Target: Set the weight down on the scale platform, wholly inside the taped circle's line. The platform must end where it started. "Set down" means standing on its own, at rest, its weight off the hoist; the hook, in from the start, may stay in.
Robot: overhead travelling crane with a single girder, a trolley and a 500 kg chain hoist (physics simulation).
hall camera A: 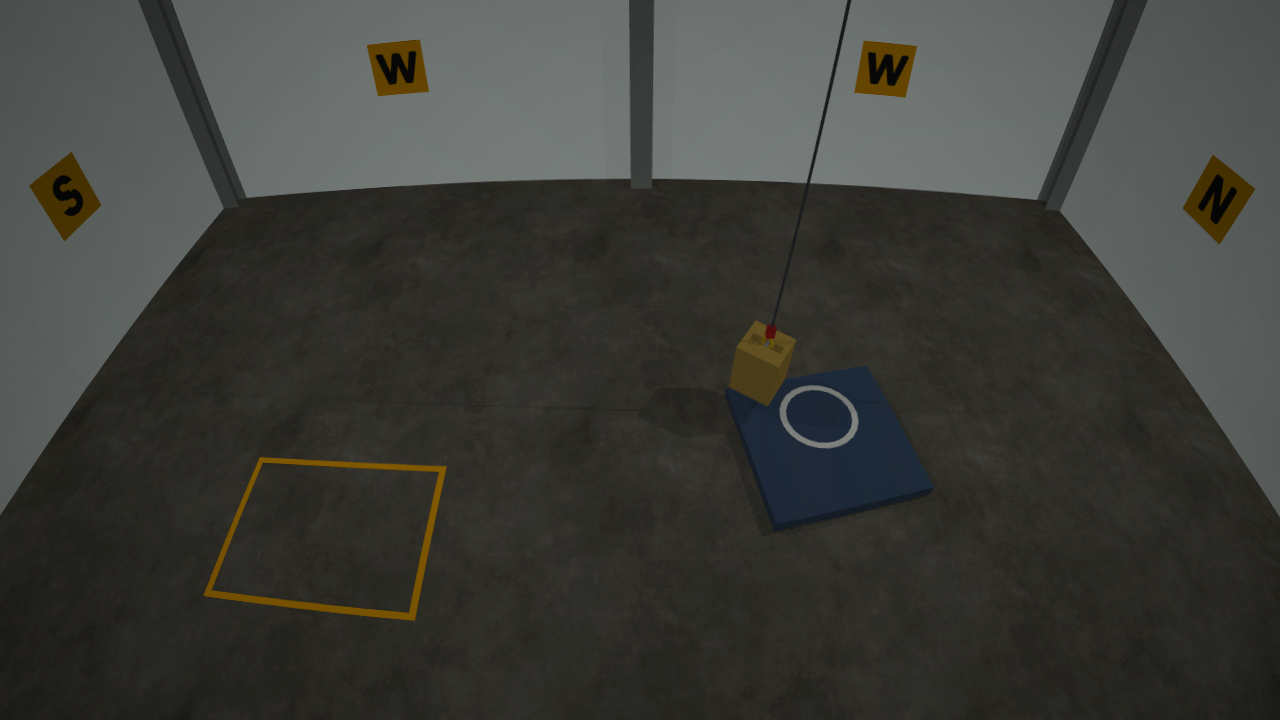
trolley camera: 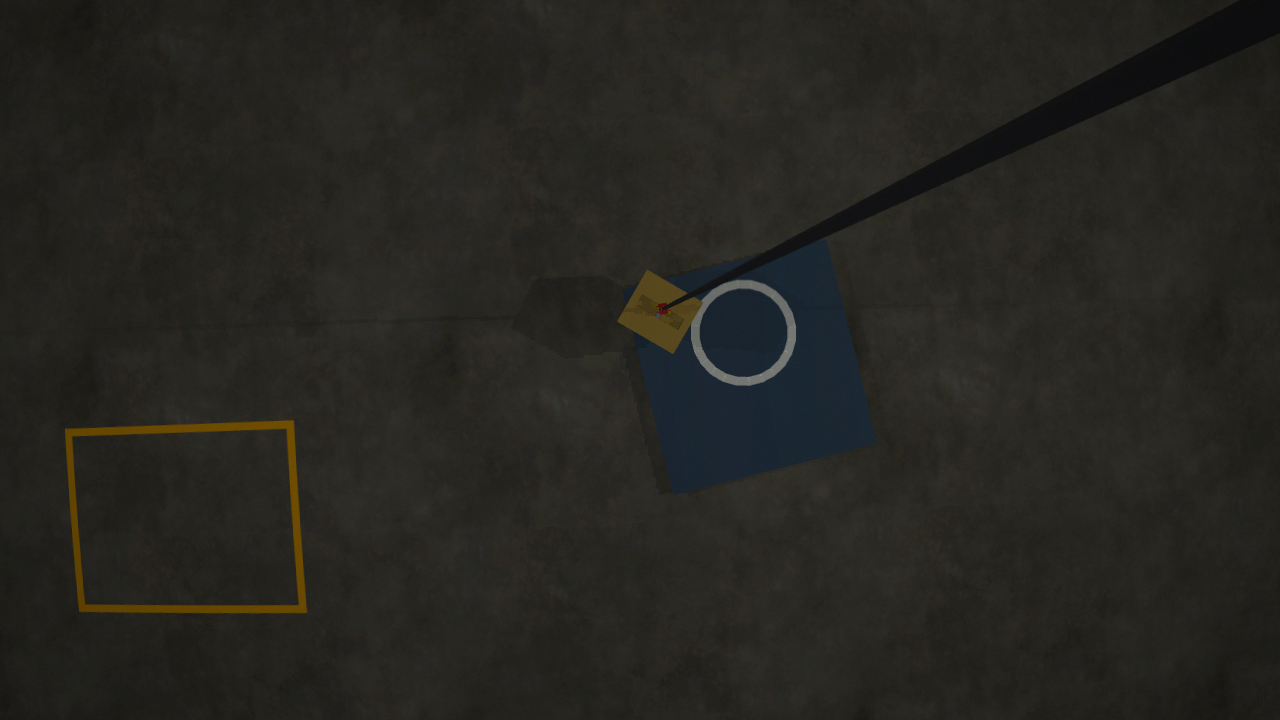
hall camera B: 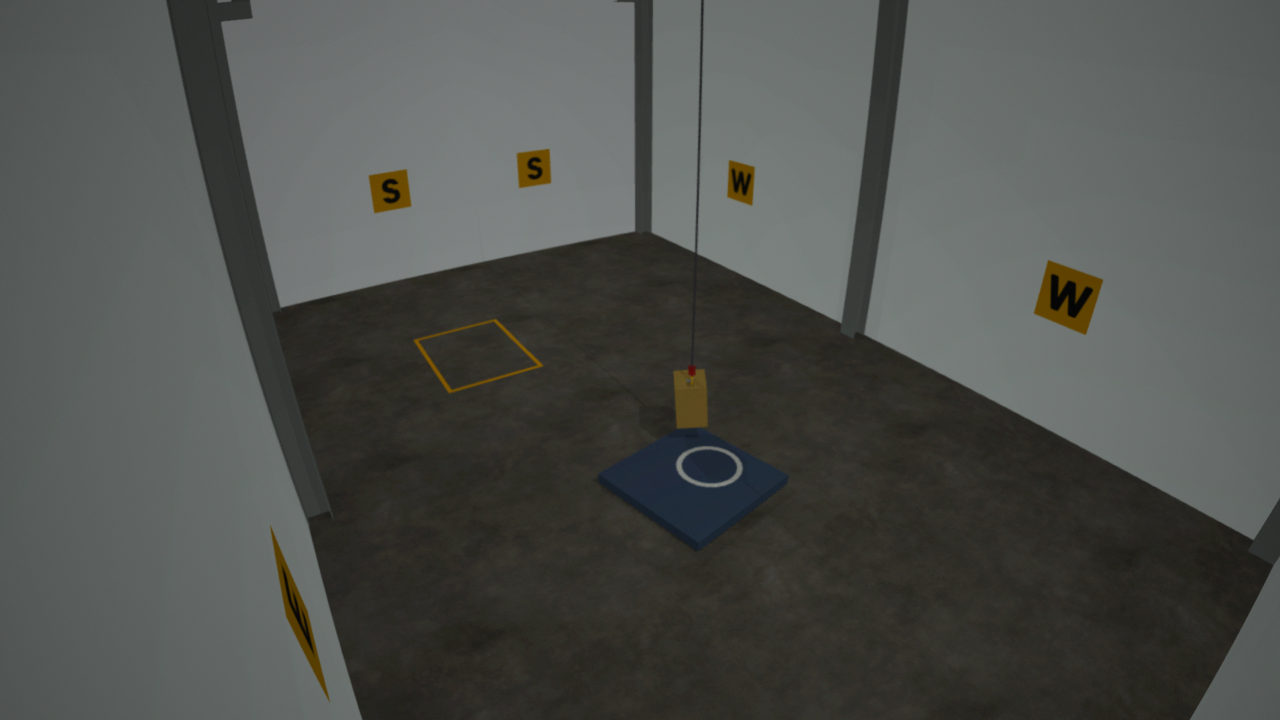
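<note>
The yellow weight [hall camera A: 759, 376] [hall camera B: 691, 407] [trolley camera: 665, 338] hangs upright in the air. In the trolley camera it covers the upper left corner of the blue scale platform [hall camera A: 841, 492] [hall camera B: 693, 519] [trolley camera: 760, 438], and its right corner reaches the edge of the white taped circle [hall camera A: 819, 444] [hall camera B: 708, 485] [trolley camera: 742, 381]. My hook [hall camera A: 769, 336] [hall camera B: 691, 373] [trolley camera: 662, 309], under a red block, is in the top of the weight and carries it. The platform lies flat on the floor. The exact height of the weight above it is hard to tell.
A yellow outlined rectangle [hall camera A: 349, 464] [hall camera B: 456, 329] [trolley camera: 179, 428] is marked on the floor, left of the platform in hall camera A. The weight's shadow [trolley camera: 572, 315] falls left of the platform. Walls with lettered signs and grey columns [hall camera A: 640, 98] [hall camera B: 872, 170] enclose the floor.
</note>
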